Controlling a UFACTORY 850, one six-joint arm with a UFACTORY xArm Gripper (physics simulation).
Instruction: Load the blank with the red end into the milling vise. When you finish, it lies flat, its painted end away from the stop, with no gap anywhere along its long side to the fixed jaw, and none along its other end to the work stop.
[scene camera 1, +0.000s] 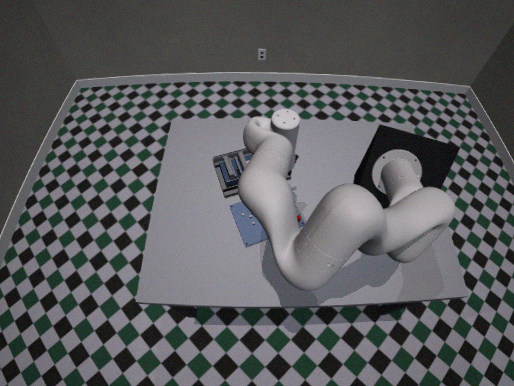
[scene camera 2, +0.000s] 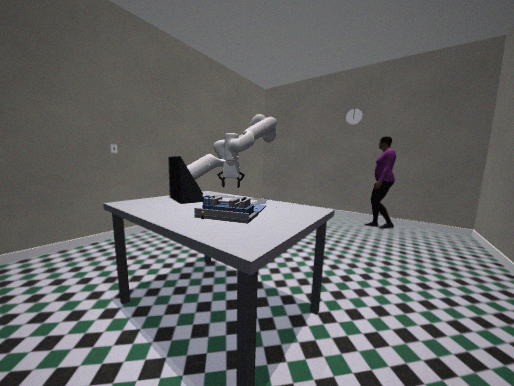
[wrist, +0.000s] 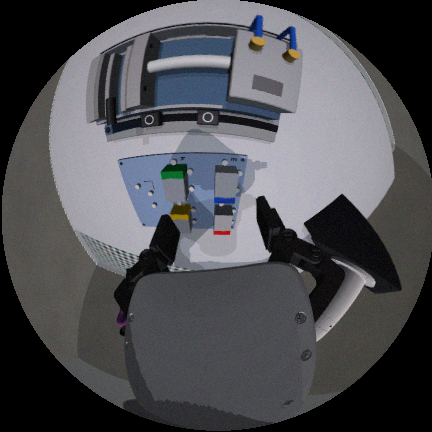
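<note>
The blank with the red end (wrist: 223, 220) (scene camera 1: 299, 218) sits on the blue pegged plate (wrist: 131, 175) (scene camera 1: 245, 232), at its lower right corner in the wrist view, red end toward the gripper. In scene camera 1 the arm covers most of it. My gripper (wrist: 213, 215) (scene camera 2: 231, 185) is open and empty, high above the table; in the wrist view the blank shows between its fingertips. The milling vise (wrist: 190, 87) (scene camera 1: 225, 172) (scene camera 2: 225, 214) stands beyond the plate in the wrist view, its jaws at the left. The arm hides part of the vise in scene camera 1.
Blanks with a blue end (wrist: 226, 182), a green end (wrist: 175, 185) and a yellow end (wrist: 181, 217) stand on the plate near the red one. The vise's grey block (wrist: 265, 70) carries two raised blue handles (wrist: 258, 27) (wrist: 293, 40). The black arm base (scene camera 1: 435, 155) (scene camera 2: 181, 182) stands on the table.
</note>
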